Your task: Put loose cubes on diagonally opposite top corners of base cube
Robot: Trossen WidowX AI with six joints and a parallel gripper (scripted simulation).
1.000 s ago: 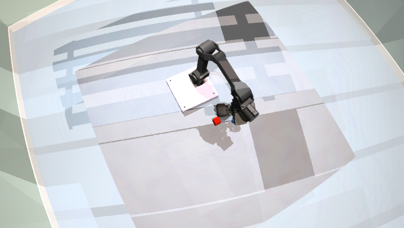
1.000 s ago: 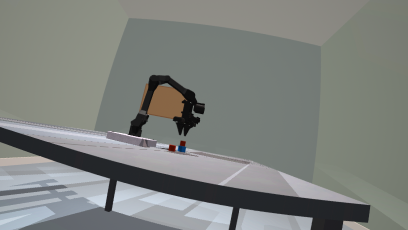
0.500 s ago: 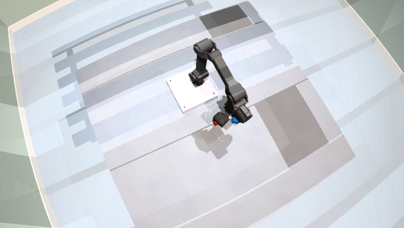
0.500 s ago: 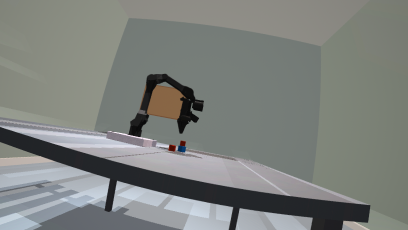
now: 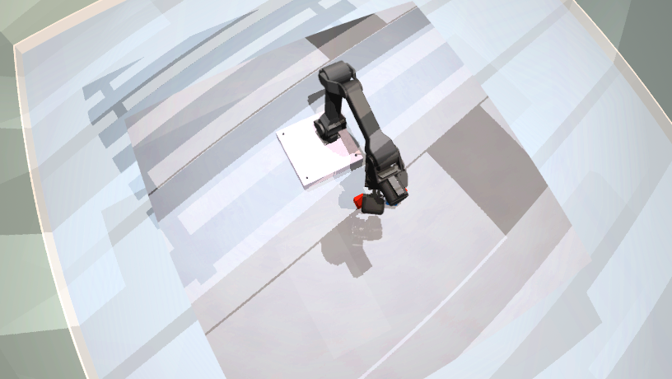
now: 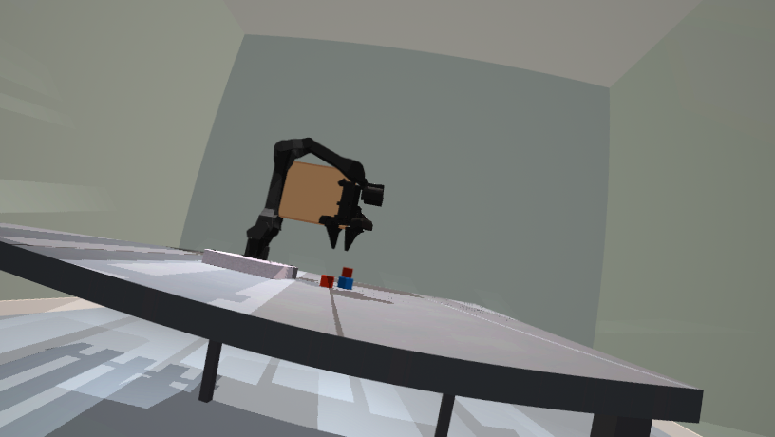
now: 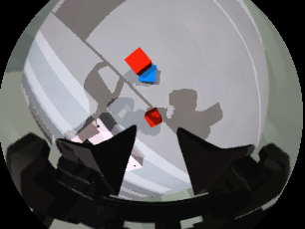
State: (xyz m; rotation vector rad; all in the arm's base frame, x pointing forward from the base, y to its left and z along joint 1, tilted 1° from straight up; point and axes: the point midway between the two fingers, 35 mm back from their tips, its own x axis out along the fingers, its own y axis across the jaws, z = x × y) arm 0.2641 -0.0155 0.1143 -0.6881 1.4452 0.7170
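Right now my gripper tip is 3 cm short of the red cube, 10 cm to the right of it and 7 cm above it. From my gripper tip the other things lie so: blue cube: 3 cm ahead, 7 cm to the left, 10 cm below.
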